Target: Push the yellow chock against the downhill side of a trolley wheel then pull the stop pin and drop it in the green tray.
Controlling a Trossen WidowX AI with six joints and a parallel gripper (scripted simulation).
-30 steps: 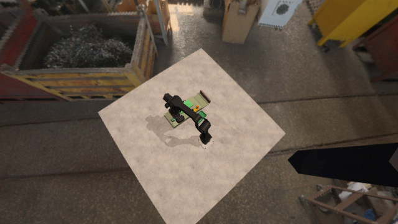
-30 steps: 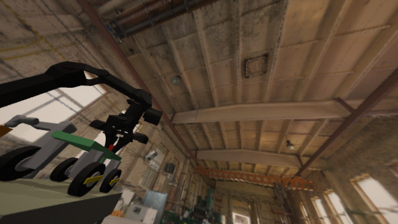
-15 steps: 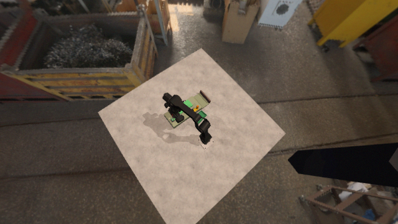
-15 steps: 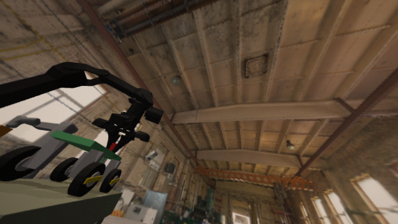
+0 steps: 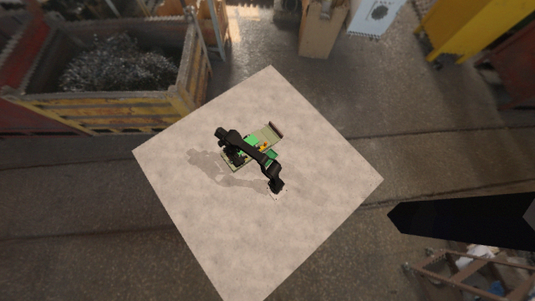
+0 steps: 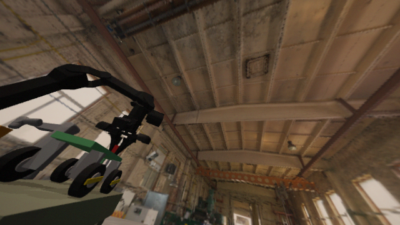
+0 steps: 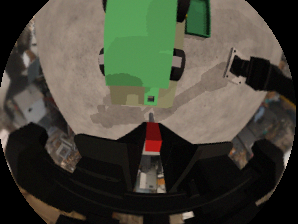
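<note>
Now: the green tray 80 mm behind my gripper tip, 240 mm to the right of it and 180 mm below it. The rest, counted from my gripper tip: ramp: 30 mm ahead, 130 mm to the right, 130 mm below; trolley: 30 mm ahead, 120 mm to the right, 60 mm below; red-headed stop pin: right at my gripper tip.
</note>
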